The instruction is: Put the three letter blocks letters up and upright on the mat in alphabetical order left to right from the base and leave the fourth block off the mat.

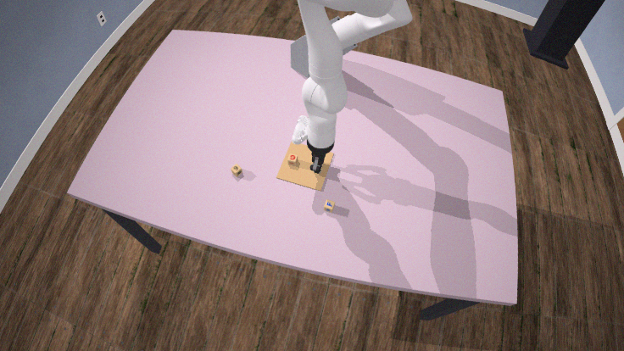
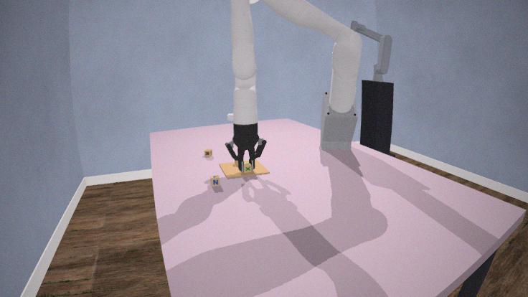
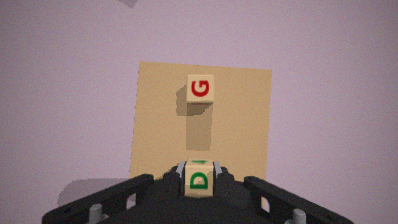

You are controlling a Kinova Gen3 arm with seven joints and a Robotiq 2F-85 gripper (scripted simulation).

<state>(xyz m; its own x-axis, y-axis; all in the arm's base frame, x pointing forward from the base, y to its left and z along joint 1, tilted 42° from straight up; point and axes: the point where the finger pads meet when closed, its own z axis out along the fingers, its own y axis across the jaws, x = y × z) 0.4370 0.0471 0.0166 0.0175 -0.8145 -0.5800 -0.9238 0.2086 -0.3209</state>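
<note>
Right now my hand is 10 mm above the green D block. Round my hand: blue N block: 120 mm ahead, 60 mm to the left, 10 mm below; tan mat: 40 mm to the right, 20 mm below.
</note>
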